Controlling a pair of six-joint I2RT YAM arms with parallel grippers.
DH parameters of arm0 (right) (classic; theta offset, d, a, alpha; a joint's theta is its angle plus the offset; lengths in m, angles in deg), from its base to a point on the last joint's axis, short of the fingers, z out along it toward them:
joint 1: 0 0.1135 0.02 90
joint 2: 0 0 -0.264 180
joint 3: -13.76 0 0.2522 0
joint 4: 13.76 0 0.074 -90
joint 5: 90 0 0 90
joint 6: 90 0.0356 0 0
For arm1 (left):
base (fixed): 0 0 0 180
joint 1: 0 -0.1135 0.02 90
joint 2: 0 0 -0.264 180
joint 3: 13.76 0 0.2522 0
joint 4: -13.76 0 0.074 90
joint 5: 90 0 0 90
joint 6: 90 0.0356 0 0
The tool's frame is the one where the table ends.
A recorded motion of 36 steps. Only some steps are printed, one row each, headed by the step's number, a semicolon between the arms.
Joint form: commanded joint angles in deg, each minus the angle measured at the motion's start. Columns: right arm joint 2, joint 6, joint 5, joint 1, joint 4, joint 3; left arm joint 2, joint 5, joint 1, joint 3, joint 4, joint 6.
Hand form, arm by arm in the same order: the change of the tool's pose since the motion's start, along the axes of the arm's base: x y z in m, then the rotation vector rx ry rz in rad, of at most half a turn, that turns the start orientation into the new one. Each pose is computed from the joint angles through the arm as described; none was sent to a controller.
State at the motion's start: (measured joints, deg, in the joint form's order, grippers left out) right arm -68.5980 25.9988 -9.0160 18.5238 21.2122 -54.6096; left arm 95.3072 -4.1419 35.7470 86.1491 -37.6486 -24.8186
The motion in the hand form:
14: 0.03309 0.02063 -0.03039 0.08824 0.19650 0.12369; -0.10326 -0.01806 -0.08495 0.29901 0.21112 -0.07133
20: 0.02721 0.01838 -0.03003 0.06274 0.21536 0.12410; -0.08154 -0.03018 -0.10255 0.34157 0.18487 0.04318
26: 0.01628 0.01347 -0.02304 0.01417 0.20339 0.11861; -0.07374 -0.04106 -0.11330 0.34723 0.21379 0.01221
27: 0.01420 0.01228 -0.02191 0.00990 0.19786 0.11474; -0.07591 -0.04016 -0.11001 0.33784 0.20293 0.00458
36: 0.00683 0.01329 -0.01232 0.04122 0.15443 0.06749; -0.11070 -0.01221 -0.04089 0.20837 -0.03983 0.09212
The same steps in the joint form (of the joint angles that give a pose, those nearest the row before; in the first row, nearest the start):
14: -11.69 2.40 -10.40 0.53 0.84 -4.06; -5.71 -9.34 15.23 -20.49 -6.97 -7.09
20: -10.68 1.43 -9.76 0.56 3.40 -3.88; 0.81 -14.68 14.18 -17.65 -4.95 -10.42
26: -7.94 -0.62 -7.64 0.60 6.60 -3.62; 4.55 -12.88 14.17 -15.65 -4.26 -9.44
27: -7.32 -0.75 -7.29 0.55 6.77 -3.37; 3.61 -12.82 14.35 -16.11 -3.86 -9.12
36: -4.62 2.60 -5.05 1.53 4.96 -2.52; -12.63 -21.86 17.05 -19.70 -2.82 -11.49

